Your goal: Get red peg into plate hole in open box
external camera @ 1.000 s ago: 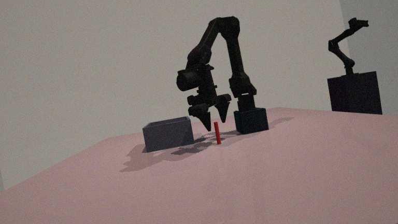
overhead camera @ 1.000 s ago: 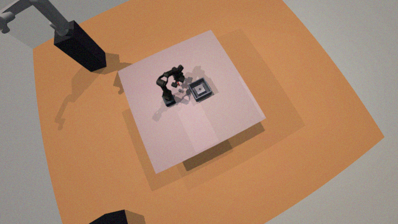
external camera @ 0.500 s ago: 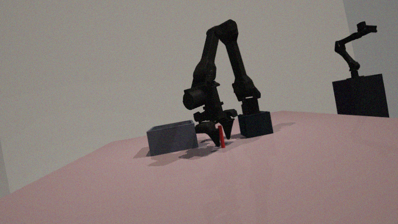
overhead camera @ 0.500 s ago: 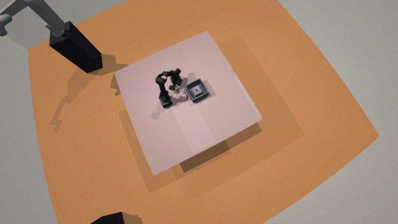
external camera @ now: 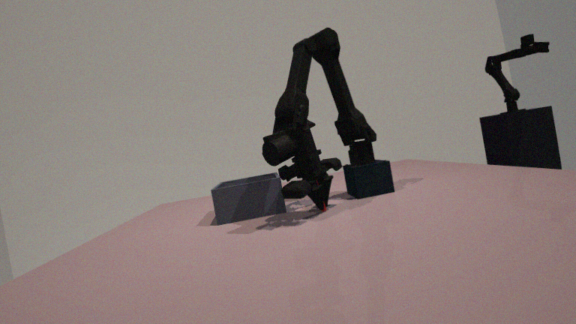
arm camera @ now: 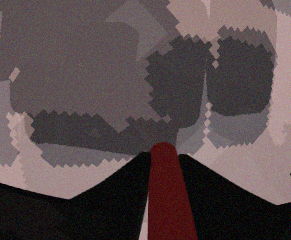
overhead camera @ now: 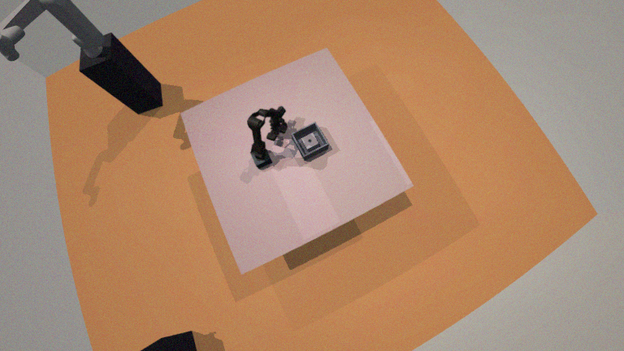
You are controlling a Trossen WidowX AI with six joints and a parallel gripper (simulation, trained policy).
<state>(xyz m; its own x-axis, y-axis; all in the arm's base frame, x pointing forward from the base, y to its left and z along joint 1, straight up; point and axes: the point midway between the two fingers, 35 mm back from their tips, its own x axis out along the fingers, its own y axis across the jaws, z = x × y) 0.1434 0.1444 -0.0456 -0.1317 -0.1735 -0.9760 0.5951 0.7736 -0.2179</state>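
Now: gripper tip 21 cm short of the grey plate, 13 cm to the left of it and 4 cm below it. Round my gripper tip: red peg (1 cm ahead, 1 cm to the left, 3 cm above); then box (21 cm ahead, 13 cm to the right, 2 cm above).
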